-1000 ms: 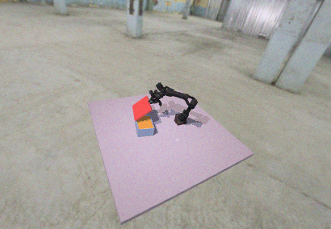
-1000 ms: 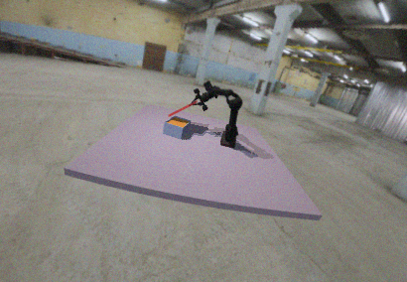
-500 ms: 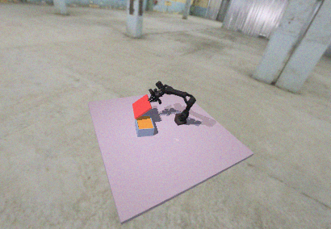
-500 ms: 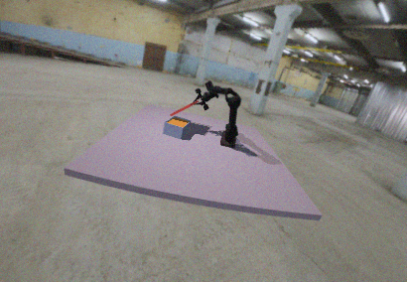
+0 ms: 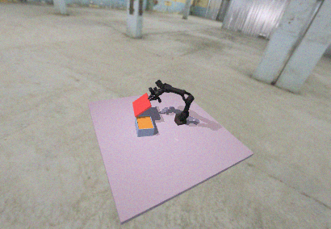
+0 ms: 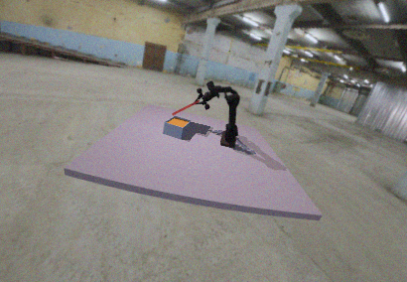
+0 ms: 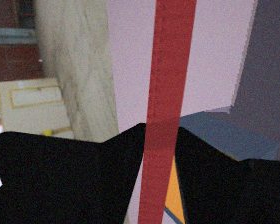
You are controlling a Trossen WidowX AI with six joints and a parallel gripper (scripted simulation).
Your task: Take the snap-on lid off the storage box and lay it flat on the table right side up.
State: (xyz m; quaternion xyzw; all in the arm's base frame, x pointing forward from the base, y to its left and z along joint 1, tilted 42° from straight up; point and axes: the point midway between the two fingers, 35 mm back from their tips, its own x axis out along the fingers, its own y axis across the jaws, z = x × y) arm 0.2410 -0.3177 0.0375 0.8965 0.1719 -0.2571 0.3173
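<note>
Now: the lid 60 mm ahead of my gripper tip, 50 mm below it and 30 mm to the right of it. Also, from my gripper tip: blue-grey storage box 180 mm below, 140 mm to the left, 110 mm ahead.
</note>
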